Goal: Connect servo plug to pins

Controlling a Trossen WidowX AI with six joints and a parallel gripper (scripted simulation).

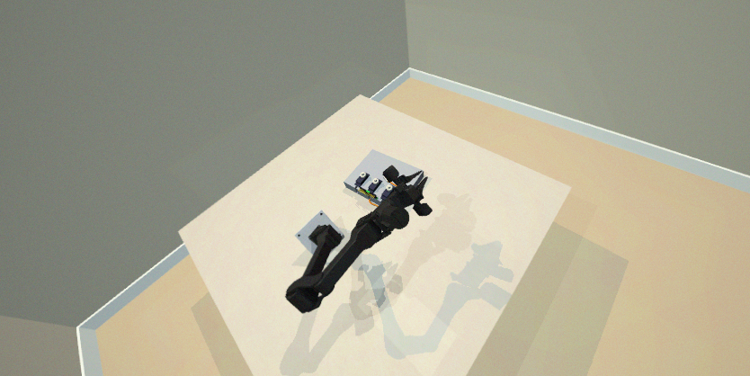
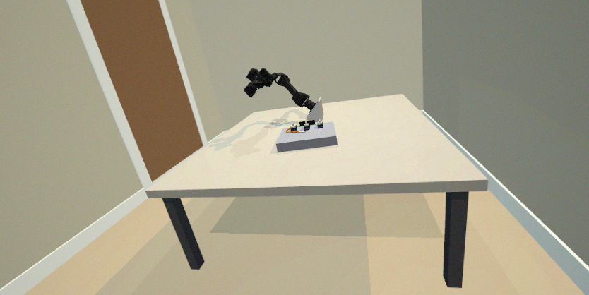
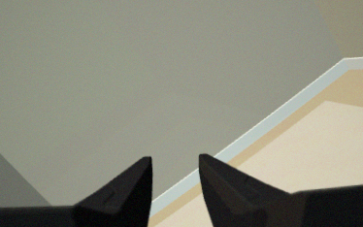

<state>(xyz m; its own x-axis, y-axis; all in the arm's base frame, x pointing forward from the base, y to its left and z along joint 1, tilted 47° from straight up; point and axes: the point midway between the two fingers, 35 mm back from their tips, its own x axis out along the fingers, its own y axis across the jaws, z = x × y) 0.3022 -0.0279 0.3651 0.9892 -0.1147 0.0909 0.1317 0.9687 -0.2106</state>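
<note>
The green band lies 4 cm behind my gripper tip, 27 cm to the left of it and 26 cm below it. Round my gripper tip: dot: 4 cm behind, 26 cm to the left, 26 cm below; then grey holder: 12 cm ahead, 28 cm to the left, 31 cm below; then servo: 1 cm ahead, 27 cm to the left, 29 cm below.
</note>
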